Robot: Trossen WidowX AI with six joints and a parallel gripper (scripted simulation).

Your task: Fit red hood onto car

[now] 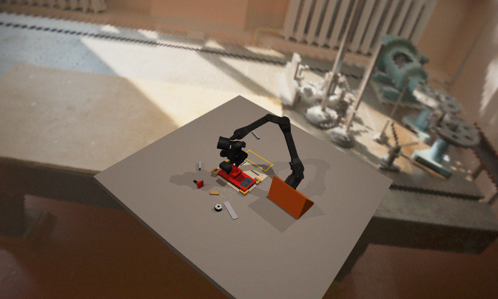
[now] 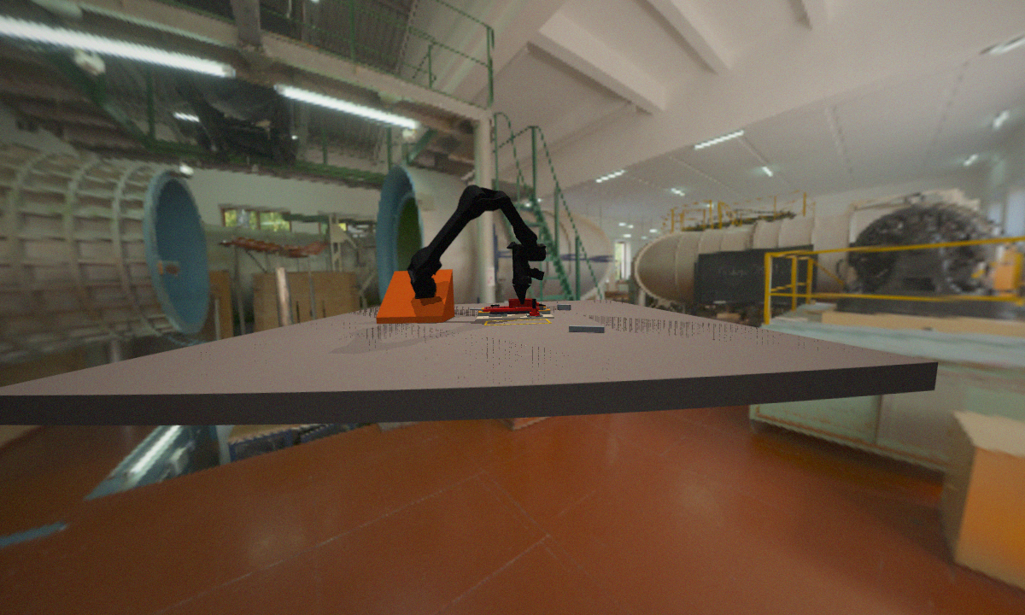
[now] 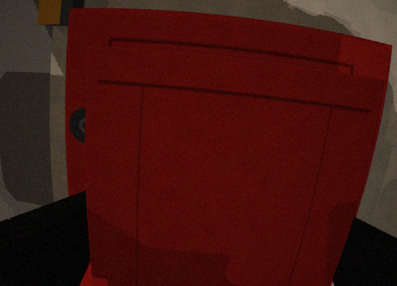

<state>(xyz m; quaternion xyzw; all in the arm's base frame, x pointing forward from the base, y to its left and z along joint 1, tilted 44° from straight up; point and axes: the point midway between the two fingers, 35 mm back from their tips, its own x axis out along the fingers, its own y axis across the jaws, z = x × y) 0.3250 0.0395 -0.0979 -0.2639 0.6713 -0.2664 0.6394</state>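
The red hood is 10 mm above my gripper tip. Also, from my gripper tip: jig: 30 mm to the right, 30 mm below, 20 mm behind; grey engine block: 10 mm below.
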